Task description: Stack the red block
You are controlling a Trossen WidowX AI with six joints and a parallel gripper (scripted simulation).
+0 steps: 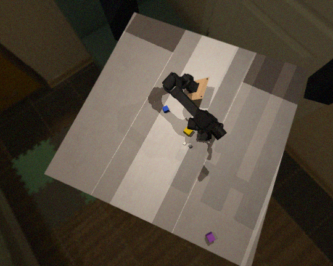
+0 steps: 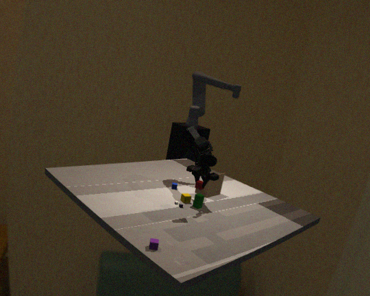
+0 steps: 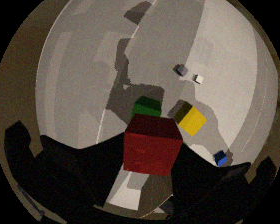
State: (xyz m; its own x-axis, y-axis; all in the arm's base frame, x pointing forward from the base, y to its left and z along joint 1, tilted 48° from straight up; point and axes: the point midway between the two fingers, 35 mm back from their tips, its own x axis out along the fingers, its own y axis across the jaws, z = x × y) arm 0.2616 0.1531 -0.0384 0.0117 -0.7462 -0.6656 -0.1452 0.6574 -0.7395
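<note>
My gripper tip is now 80 mm to the left of the yellow block and 100 mm above it. The rest, counted from my gripper tip: purple block (540 mm ahead, 230 mm to the left, 110 mm below); then blue block (90 mm behind, 260 mm to the right, 110 mm below); then red block (10 mm above).
</note>
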